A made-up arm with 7 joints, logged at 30 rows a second.
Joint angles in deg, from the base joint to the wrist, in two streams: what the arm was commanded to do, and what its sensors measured. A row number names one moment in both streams.
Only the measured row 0 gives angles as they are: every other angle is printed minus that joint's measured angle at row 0.
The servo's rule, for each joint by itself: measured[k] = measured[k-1] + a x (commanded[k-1-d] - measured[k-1]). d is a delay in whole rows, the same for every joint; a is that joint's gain. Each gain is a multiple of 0.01, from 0.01 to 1. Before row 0 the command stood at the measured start. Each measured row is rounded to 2 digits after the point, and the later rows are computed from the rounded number. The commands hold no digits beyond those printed.
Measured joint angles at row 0:
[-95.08 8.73 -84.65 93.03 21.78 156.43 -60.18]
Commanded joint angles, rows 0 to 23:
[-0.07 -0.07 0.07 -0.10 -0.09 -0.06 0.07]
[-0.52 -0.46 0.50 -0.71 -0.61 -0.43 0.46]
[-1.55 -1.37 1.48 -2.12 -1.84 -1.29 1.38]
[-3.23 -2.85 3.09 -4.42 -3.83 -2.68 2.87]
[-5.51 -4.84 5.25 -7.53 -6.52 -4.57 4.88]
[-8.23 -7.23 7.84 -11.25 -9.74 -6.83 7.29]
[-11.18 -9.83 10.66 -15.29 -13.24 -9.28 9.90]
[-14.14 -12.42 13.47 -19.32 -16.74 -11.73 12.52]
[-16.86 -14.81 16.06 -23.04 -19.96 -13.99 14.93]
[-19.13 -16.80 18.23 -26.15 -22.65 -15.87 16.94]
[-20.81 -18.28 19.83 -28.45 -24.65 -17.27 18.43]
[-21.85 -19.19 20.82 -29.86 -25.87 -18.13 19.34]
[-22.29 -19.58 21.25 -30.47 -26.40 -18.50 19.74]
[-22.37 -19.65 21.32 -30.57 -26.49 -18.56 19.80]
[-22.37 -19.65 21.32 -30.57 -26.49 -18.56 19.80]
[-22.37 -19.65 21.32 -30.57 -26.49 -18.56 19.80]
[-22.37 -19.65 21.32 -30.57 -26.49 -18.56 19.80]
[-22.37 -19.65 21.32 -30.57 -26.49 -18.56 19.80]
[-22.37 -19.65 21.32 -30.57 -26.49 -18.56 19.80]
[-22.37 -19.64 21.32 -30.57 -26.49 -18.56 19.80]
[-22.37 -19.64 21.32 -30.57 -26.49 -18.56 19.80]
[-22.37 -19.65 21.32 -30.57 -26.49 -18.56 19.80]
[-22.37 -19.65 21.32 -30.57 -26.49 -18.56 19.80]
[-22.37 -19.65 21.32 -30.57 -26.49 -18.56 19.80]
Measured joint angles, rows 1 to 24:
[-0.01 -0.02 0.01 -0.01 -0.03 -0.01 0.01]
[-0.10 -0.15 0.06 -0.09 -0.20 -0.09 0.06]
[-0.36 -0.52 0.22 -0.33 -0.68 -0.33 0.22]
[-0.88 -1.22 0.54 -0.82 -1.59 -0.80 0.54]
[-1.71 -2.31 1.06 -1.63 -3.02 -1.55 1.06]
[-2.88 -3.79 1.81 -2.78 -4.97 -2.61 1.81]
[-4.37 -5.60 2.78 -4.28 -7.37 -3.94 2.78]
[-6.13 -7.65 3.96 -6.08 -10.09 -5.50 3.95]
[-8.06 -9.80 5.29 -8.12 -12.95 -7.20 5.27]
[-10.05 -11.90 6.71 -10.28 -15.76 -8.93 6.67]
[-11.99 -13.81 8.15 -12.46 -18.34 -10.60 8.08]
[-13.76 -15.42 9.54 -14.55 -20.52 -12.11 9.43]
[-15.30 -16.67 10.83 -16.46 -22.23 -13.39 10.67]
[-16.57 -17.56 11.98 -18.15 -23.47 -14.42 11.77]
[-17.61 -18.19 13.01 -19.64 -24.35 -15.25 12.73]
[-18.47 -18.63 13.92 -20.95 -24.97 -15.91 13.58]
[-19.17 -18.94 14.73 -22.10 -25.41 -16.44 14.33]
[-19.75 -19.15 15.45 -23.12 -25.72 -16.86 14.99]
[-20.22 -19.30 16.10 -24.01 -25.94 -17.20 15.57]
[-20.61 -19.40 16.67 -24.80 -26.10 -17.47 16.08]
[-20.93 -19.47 17.18 -25.49 -26.21 -17.69 16.53]
[-21.19 -19.52 17.64 -26.10 -26.29 -17.86 16.92]
[-21.40 -19.56 18.04 -26.64 -26.35 -18.00 17.27]
[-21.57 -19.59 18.40 -27.11 -26.39 -18.11 17.57]
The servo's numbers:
d 0
a 0.18 0.30 0.11 0.12 0.29 0.20 0.12

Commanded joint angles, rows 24 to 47:
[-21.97 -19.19 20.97 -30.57 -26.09 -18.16 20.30]
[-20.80 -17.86 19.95 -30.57 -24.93 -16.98 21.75]
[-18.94 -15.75 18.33 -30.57 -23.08 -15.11 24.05]
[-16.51 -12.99 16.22 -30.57 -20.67 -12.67 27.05]
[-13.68 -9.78 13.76 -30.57 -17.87 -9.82 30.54]
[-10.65 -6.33 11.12 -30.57 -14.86 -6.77 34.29]
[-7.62 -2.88 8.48 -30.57 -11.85 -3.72 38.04]
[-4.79 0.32 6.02 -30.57 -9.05 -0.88 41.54]
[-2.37 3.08 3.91 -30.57 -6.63 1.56 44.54]
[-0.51 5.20 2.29 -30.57 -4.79 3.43 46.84]
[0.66 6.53 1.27 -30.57 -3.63 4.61 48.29]
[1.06 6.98 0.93 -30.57 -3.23 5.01 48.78]
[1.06 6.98 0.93 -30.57 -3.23 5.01 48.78]
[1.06 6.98 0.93 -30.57 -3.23 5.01 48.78]
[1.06 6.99 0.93 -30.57 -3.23 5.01 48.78]
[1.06 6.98 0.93 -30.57 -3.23 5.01 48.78]
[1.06 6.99 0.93 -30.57 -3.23 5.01 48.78]
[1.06 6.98 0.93 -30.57 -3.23 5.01 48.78]
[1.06 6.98 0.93 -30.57 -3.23 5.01 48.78]
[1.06 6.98 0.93 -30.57 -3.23 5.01 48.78]
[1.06 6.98 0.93 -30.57 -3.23 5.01 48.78]
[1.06 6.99 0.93 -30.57 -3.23 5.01 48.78]
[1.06 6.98 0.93 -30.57 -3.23 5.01 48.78]
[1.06 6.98 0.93 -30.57 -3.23 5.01 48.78]
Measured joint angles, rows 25 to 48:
[-21.64 -19.47 18.68 -27.53 -26.30 -18.12 17.90]
[-21.49 -18.99 18.82 -27.89 -25.90 -17.89 18.36]
[-21.03 -18.02 18.77 -28.21 -25.08 -17.33 19.04]
[-20.22 -16.51 18.49 -28.49 -23.80 -16.40 20.00]
[-19.04 -14.49 17.97 -28.74 -22.08 -15.08 21.26]
[-17.53 -12.04 17.22 -28.96 -19.99 -13.42 22.82]
[-15.75 -9.29 16.26 -29.15 -17.63 -11.48 24.65]
[-13.78 -6.41 15.13 -29.32 -15.14 -9.36 26.68]
[-11.73 -3.56 13.90 -29.47 -12.67 -7.18 28.82]
[-9.71 -0.93 12.62 -29.60 -10.38 -5.06 30.98]
[-7.84 1.31 11.37 -29.72 -8.42 -3.13 33.06]
[-6.24 3.01 10.22 -29.82 -6.91 -1.50 34.95]
[-4.93 4.20 9.20 -29.91 -5.84 -0.20 36.61]
[-3.85 5.03 8.29 -29.99 -5.08 0.84 38.07]
[-2.97 5.62 7.48 -30.06 -4.54 1.67 39.36]
[-2.24 6.03 6.76 -30.12 -4.16 2.34 40.49]
[-1.65 6.32 6.12 -30.17 -3.89 2.87 41.48]
[-1.16 6.52 5.55 -30.22 -3.70 3.30 42.36]
[-0.76 6.66 5.04 -30.26 -3.56 3.64 43.13]
[-0.43 6.76 4.59 -30.30 -3.46 3.91 43.81]
[-0.16 6.83 4.19 -30.33 -3.39 4.13 44.41]
[0.06 6.88 3.83 -30.36 -3.34 4.31 44.93]
[0.24 6.91 3.51 -30.39 -3.31 4.45 45.39]
[0.39 6.93 3.23 -30.41 -3.29 4.56 45.80]

